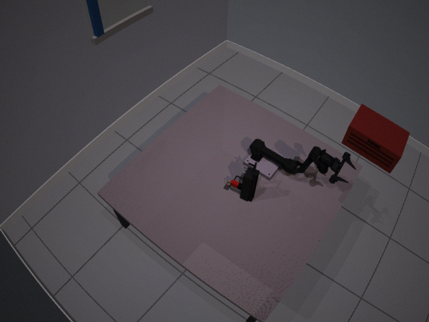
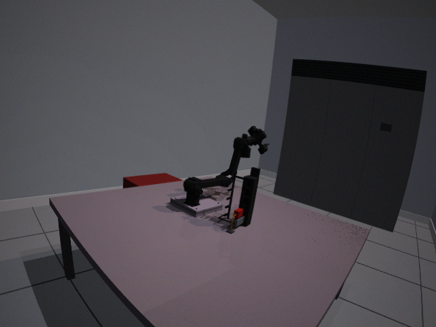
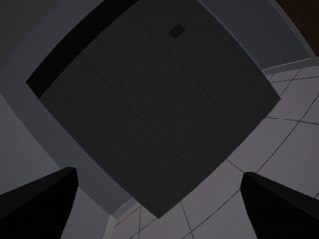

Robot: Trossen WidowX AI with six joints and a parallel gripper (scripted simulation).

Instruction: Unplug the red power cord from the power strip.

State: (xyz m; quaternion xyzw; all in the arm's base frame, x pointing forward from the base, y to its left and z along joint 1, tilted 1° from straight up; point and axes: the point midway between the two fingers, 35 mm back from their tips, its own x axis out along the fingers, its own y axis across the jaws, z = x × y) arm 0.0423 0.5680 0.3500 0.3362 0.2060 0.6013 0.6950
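My gripper tip is now 22 cm short of the red plug, 57 cm to the left of it and 30 cm above it.
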